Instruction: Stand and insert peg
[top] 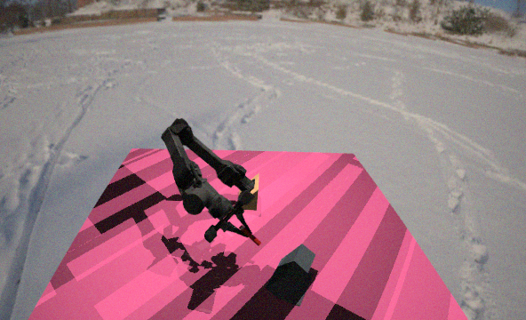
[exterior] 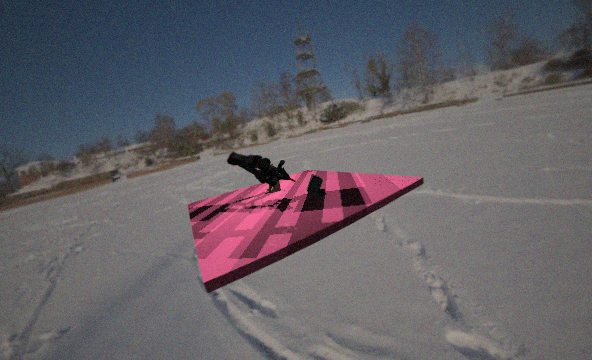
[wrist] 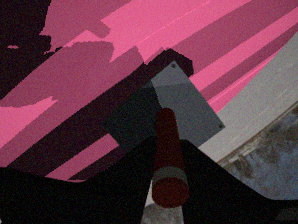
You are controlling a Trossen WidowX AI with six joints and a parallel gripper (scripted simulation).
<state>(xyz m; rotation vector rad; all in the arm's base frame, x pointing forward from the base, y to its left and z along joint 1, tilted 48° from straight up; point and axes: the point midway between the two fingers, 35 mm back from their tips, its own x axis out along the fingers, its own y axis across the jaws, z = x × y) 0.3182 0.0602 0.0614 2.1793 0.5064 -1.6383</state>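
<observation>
Now: gripper tip 8 cm short of the grey sloped panel, 13 cm to the right of it and 6 cm above it. Also, from my gripper tip: red peg: 1 cm to the right, 1 cm above.
</observation>
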